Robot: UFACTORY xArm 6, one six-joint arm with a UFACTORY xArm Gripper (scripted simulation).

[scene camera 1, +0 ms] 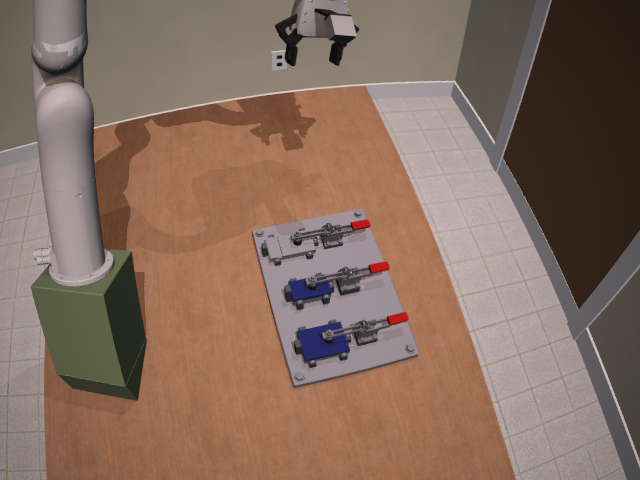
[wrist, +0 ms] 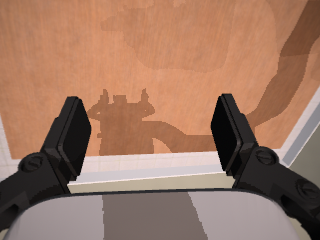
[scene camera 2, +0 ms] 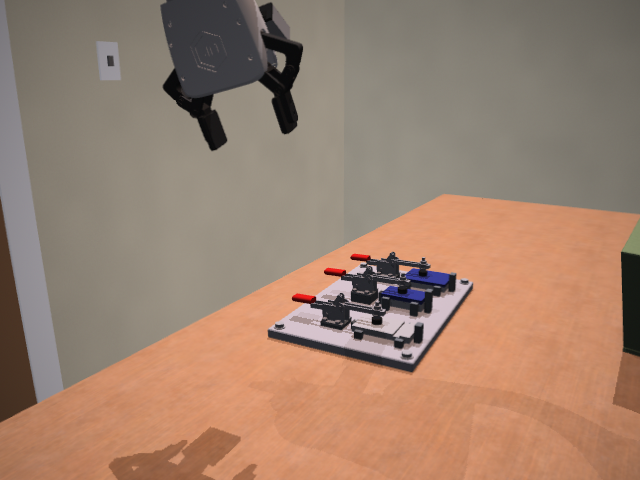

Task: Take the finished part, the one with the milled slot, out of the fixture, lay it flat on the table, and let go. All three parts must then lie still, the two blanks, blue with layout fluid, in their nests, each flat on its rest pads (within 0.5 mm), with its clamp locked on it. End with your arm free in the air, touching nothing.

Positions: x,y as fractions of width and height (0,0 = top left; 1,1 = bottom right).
In view: the gripper (scene camera 2: 0.40,0.29), a grey finished part (scene camera 2: 0.61,0.69) and a grey fixture plate (scene camera 1: 0.59,0.62).
The grey finished part shows as well in scene camera 1 (scene camera 1: 0.44,0.51). The gripper shows as well in scene camera 1 (scene camera 1: 0.49,0.13) and in the wrist view (wrist: 0.47,0.46). The grey fixture plate is seen too in scene camera 2 (scene camera 2: 0.47,0.68). The wrist view misses the grey finished part: it is out of frame.
